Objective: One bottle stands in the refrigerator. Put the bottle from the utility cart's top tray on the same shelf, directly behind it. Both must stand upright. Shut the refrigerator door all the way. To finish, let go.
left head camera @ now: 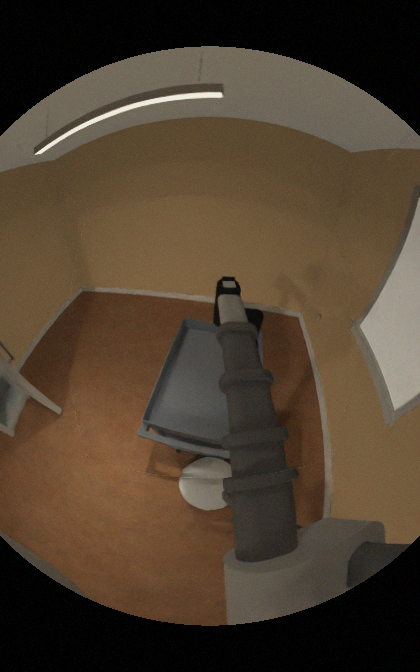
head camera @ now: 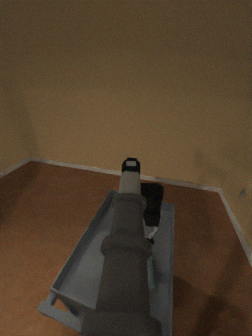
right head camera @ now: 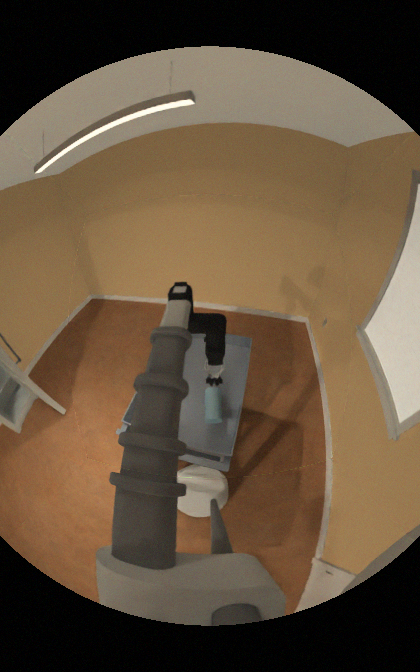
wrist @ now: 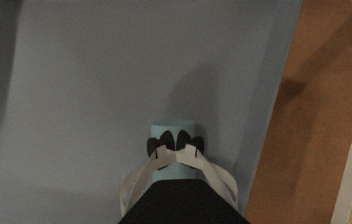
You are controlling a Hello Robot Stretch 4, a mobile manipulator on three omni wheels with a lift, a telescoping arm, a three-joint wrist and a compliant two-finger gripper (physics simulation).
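Places are measured from the robot's base along level axes (x ahead, y left, z up), in millimetres.
Pixels of known places: gripper, fingertip midpoint: [wrist: 175, 142].
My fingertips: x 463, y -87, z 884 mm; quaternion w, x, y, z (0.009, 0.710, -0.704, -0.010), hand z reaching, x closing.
Observation:
Ahead of a thing's pixels: the offset from my fingertips to its top centre. "*": to the spot under its first point.
The teal bottle @[dz -48, dx -59, dy +2 mm] [head camera: 151, 275] [right head camera: 213, 406] [wrist: 175, 173] is over the cart's top tray [head camera: 90, 270] [left head camera: 192, 375] [right head camera: 234, 380] [wrist: 90, 65], near its right side. It looks to lie on its side. My gripper [head camera: 150, 241] [right head camera: 214, 381] [wrist: 175, 142] points down, its two fingertips together, above the far part of the bottle. I see no part of the bottle between the tips. In the left head view the arm hides the bottle and the fingers. A white door [left head camera: 42, 397] [right head camera: 47, 397], apparently the refrigerator's, stands open at the far left. The bottle inside does not show.
A white round object [left head camera: 202, 487] [right head camera: 202, 495] stands by the cart's near end. The cart's handle @[* dz -48, dx -244, dy +295 mm] [head camera: 62, 316] [left head camera: 165, 440] sticks out there. My telescoping arm [head camera: 125, 250] [left head camera: 255, 450] [right head camera: 152, 450] reaches over the tray. Walls stand behind and right of the cart.

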